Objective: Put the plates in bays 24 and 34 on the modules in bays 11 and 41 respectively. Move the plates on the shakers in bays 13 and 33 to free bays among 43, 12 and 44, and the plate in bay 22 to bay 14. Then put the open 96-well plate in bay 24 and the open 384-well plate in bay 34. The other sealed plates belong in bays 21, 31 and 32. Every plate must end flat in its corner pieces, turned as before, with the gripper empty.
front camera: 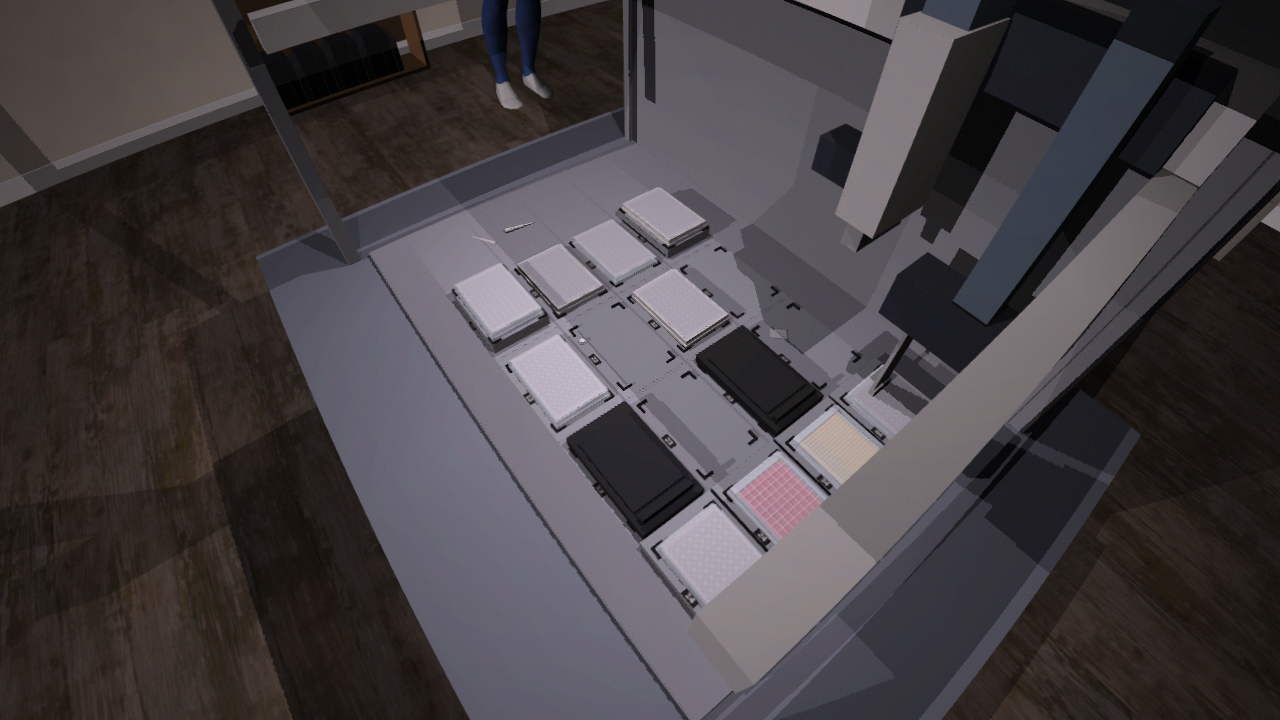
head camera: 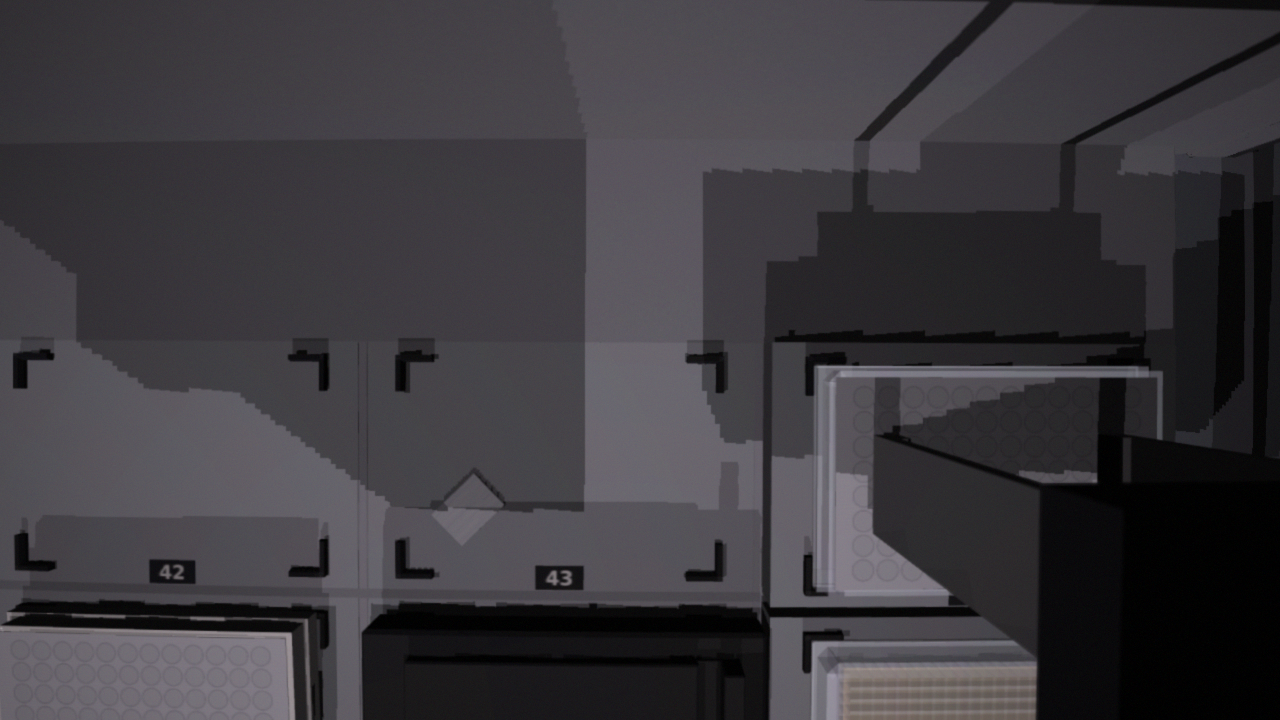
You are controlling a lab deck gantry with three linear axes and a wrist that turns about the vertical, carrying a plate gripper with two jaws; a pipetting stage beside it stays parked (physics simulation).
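My gripper (front camera: pixel 880 390) (head camera: pixel 998 428) is open, with its jaws above the clear-lidded plate (head camera: pixel 850 537) in bay 44. The open 384-well plate (front camera: pixel 836 445) (head camera: pixel 939 694), yellowish, lies in bay 34. The pink open 96-well plate (front camera: pixel 776 495) lies in bay 24. A pale plate (front camera: pixel 709 550) is in bay 14 and another pale plate (front camera: pixel 557 377) in bay 12. The shakers (front camera: pixel 633 465) (front camera: pixel 759 376) carry no plates. Plates (front camera: pixel 499 298) (front camera: pixel 664 214) stand raised on the modules in bays 11 and 41. Sealed plates (front camera: pixel 561 275) (front camera: pixel 614 249) (front camera: pixel 678 304) lie in bays 21, 31 and 32.
A small diamond-shaped piece (front camera: pixel 777 334) (head camera: pixel 467 510) lies in bay 43. A small knob (front camera: pixel 581 340) lies in bay 22. A pen-like item (front camera: pixel 519 227) lies at the far deck end. The pale pipetting stage (front camera: pixel 913 125) hangs beside the blue gripper column (front camera: pixel 1074 179).
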